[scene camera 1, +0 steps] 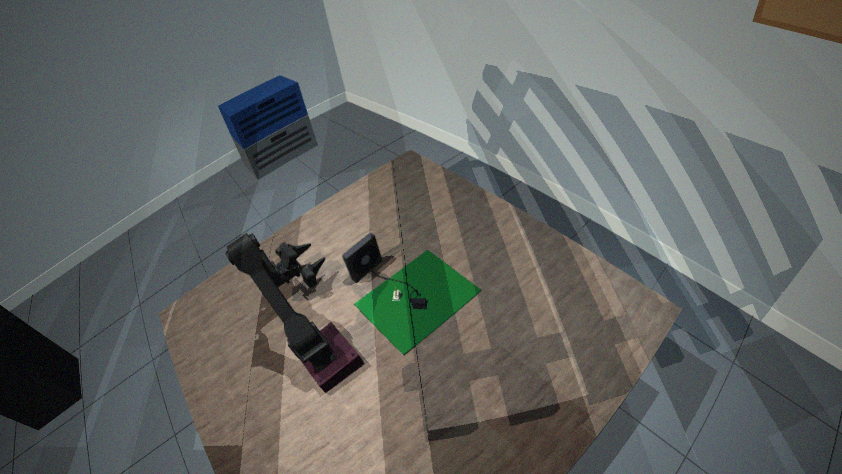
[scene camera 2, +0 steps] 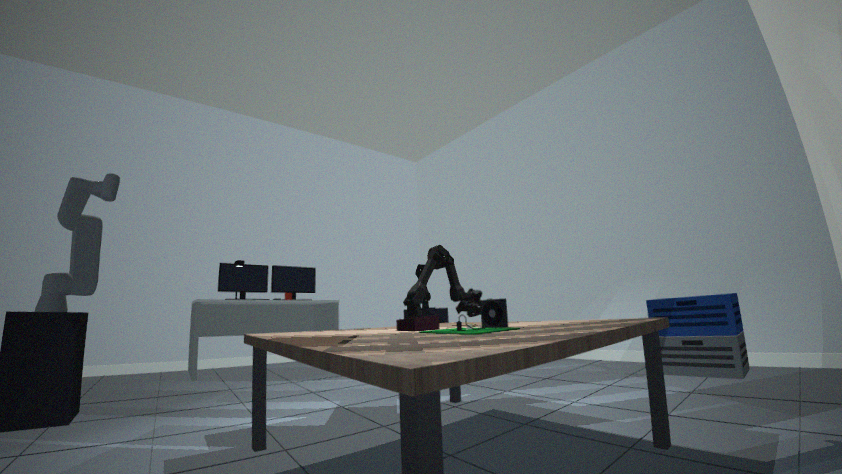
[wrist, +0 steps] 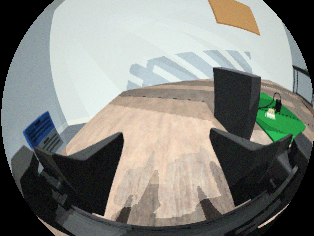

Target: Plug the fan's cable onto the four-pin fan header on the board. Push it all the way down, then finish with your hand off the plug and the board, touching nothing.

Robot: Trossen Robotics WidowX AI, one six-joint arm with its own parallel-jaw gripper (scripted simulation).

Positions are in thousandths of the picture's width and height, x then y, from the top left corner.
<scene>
My gripper (scene camera 1: 377, 531) is open, with nothing in its grasp. Also in view: a black fan (scene camera 1: 433, 539) and a board (scene camera 1: 530, 615).
My gripper shows as well in the wrist view (wrist: 533, 574). The black fan shows as well in scene camera 2 (scene camera 2: 586, 657) and in the wrist view (wrist: 753, 396). The board shows as well in the wrist view (wrist: 909, 523).
</scene>
